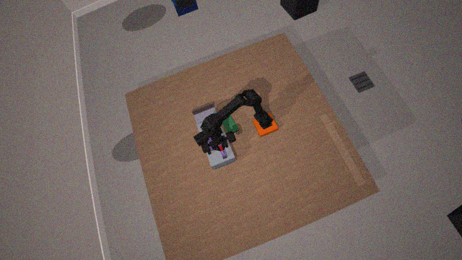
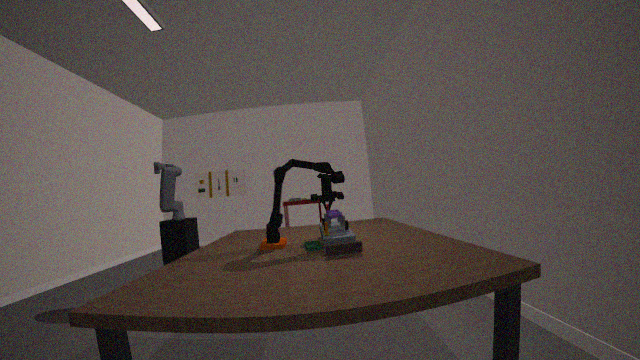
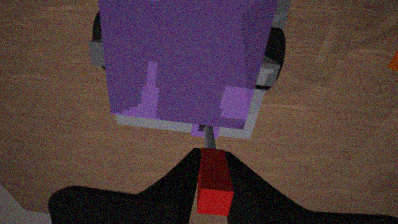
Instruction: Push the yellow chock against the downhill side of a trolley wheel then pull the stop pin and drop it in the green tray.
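Right now my gripper tip is 190 mm to the left of the yellow chock, 80 mm above it and 50 mm past it. The rest, counted from my gripper tip: red-headed stop pin (right at my gripper tip); then purple trolley (100 mm to the right, 50 mm below, 10 mm ahead).
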